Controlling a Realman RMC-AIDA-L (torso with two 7-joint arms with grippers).
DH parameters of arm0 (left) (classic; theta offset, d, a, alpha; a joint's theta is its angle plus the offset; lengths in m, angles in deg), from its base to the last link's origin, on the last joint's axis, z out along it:
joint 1: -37.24 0.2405 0 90
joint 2: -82.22 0 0 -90
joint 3: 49.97 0.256 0 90
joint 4: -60.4 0 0 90
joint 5: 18.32 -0.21 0 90
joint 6: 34.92 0 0 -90
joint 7: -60.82 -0.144 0 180
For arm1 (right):
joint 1: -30.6 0.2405 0 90
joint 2: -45.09 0 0 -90
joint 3: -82.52 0.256 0 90
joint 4: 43.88 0 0 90
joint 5: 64.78 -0.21 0 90
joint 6: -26.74 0 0 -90
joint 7: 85.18 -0.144 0 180
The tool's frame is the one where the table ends.
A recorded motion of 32 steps. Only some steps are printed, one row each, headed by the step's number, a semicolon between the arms.
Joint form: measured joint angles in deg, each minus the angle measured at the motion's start. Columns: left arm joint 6, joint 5, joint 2, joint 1, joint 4, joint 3, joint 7; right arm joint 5, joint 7, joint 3, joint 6, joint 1, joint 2, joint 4.
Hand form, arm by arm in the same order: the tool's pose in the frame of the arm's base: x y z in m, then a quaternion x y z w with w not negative. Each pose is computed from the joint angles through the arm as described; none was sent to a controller.
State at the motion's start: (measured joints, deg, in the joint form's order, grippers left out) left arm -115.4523 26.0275 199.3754 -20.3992 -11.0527 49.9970 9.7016; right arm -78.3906 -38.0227 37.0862 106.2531 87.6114 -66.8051 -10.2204
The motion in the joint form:
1: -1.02 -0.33 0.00 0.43 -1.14 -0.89 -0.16; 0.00 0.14 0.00 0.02 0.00 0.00 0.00
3: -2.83 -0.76 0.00 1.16 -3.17 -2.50 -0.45; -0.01 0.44 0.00 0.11 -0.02 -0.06 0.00
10: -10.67 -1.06 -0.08 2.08 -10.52 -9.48 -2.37; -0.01 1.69 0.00 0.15 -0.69 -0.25 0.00
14: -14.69 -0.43 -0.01 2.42 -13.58 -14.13 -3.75; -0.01 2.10 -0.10 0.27 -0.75 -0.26 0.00
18: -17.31 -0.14 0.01 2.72 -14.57 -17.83 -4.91; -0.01 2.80 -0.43 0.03 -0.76 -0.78 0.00
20: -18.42 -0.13 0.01 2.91 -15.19 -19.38 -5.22; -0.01 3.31 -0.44 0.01 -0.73 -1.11 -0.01
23: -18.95 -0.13 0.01 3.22 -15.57 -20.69 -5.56; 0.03 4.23 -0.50 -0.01 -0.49 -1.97 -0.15
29: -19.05 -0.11 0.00 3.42 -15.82 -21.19 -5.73; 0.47 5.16 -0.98 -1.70 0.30 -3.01 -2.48
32: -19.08 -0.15 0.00 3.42 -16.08 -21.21 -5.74; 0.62 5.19 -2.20 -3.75 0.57 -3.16 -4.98
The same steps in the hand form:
1: -0.0277 0.3604 -0.0661 -0.97595 0.09642 0.17922 0.07809; 0.2353 0.4268 0.0319 -0.87201 0.41140 -0.19803 0.17644
3: -0.0263 0.3595 -0.0585 -0.97649 0.09625 0.17541 0.08014; 0.2353 0.4263 0.0313 -0.87316 0.40945 -0.19860 0.17464
10: -0.0136 0.3549 -0.0257 -0.97794 0.10808 0.15800 0.08356; 0.2399 0.4229 0.0297 -0.87564 0.40500 -0.20134 0.16938
14: -0.0093 0.3533 -0.0072 -0.98022 0.10886 0.14225 0.08414; 0.2403 0.4223 0.0295 -0.87696 0.40210 -0.20302 0.16745
18: -0.0112 0.3547 0.0056 -0.98236 0.10097 0.13293 0.08433; 0.2393 0.4211 0.0250 -0.88074 0.39427 -0.20513 0.16361
20: -0.0122 0.3551 0.0115 -0.98311 0.09696 0.12917 0.08611; 0.2385 0.4202 0.0222 -0.88330 0.38982 -0.20538 0.16009
23: -0.0138 0.3562 0.0161 -0.98384 0.09251 0.12442 0.08953; 0.2353 0.4181 0.0146 -0.88887 0.38036 -0.20605 0.15090
29: -0.0145 0.3567 0.0181 -0.98406 0.09133 0.12183 0.09187; 0.2338 0.4149 -0.0003 -0.89420 0.36831 -0.21314 0.13903
32: -0.0138 0.3564 0.0187 -0.98382 0.09299 0.12150 0.09319; 0.2382 0.4124 -0.0087 -0.89370 0.36438 -0.22366 0.13603

